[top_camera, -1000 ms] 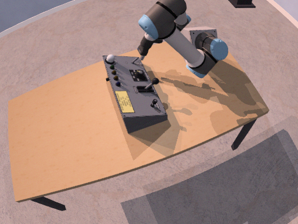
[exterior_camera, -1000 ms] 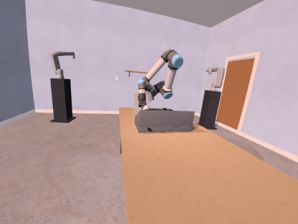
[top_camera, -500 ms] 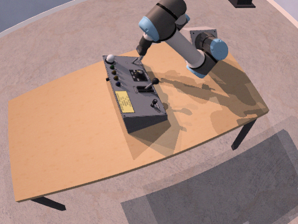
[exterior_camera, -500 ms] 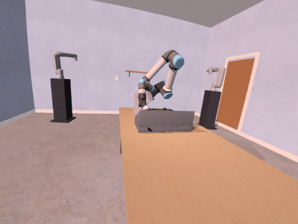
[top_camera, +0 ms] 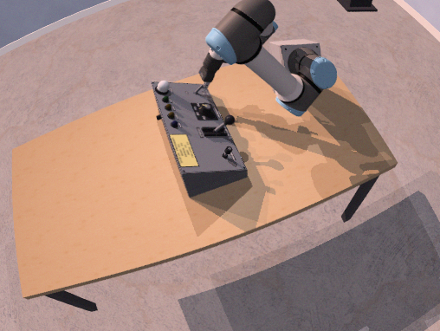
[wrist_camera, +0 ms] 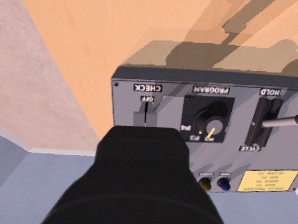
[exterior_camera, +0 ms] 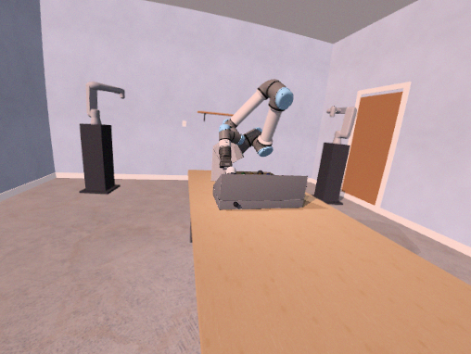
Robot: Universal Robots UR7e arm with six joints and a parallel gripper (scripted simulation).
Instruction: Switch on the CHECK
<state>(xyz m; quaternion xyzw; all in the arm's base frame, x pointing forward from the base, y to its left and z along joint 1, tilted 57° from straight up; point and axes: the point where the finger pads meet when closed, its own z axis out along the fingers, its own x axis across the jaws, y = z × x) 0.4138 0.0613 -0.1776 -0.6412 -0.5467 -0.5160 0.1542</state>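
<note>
The check toggle is 40 mm ahead of my hand and 20 mm below it. From my hand the other things lie so: rotary selector: 40 mm ahead, 120 mm to the left, 10 mm below; black-ball lever: 20 mm behind, 240 mm to the left; grey console: 50 mm ahead, 190 mm to the left, 30 mm below.
</note>
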